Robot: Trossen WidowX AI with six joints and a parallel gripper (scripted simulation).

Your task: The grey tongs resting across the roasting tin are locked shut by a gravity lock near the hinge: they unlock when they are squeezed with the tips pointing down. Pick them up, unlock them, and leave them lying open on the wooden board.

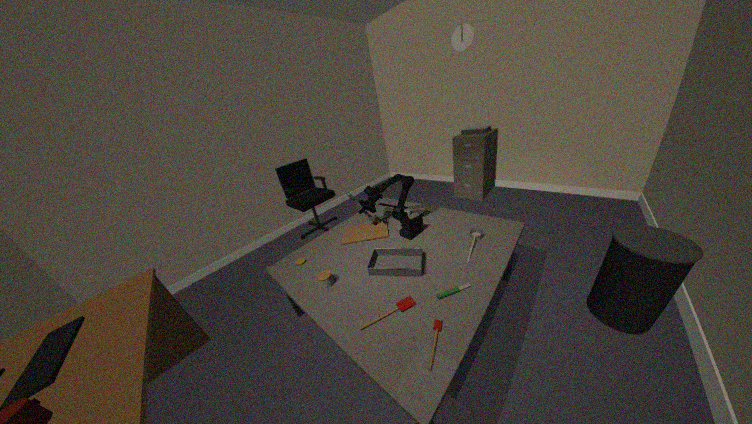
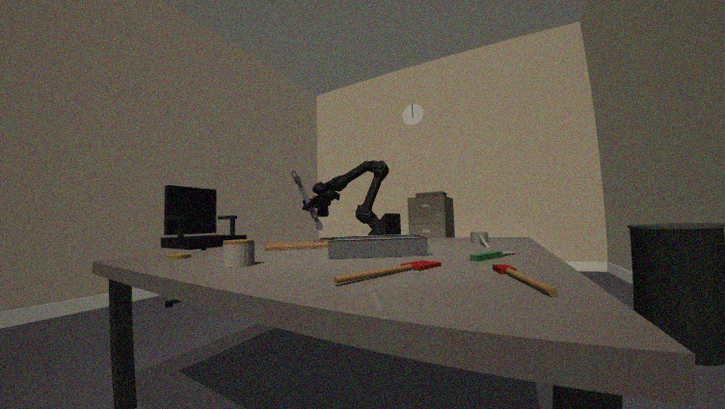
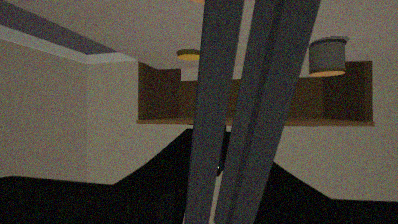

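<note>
The wooden board is 1 cm behind my gripper tip and 17 cm below it. Also, from my gripper tip: yellow disc (50 cm ahead, 10 cm to the right, 17 cm below); roasting tin (12 cm ahead, 47 cm to the left, 15 cm below); green-handled tool (8 cm ahead, 83 cm to the left, 17 cm below).
</note>
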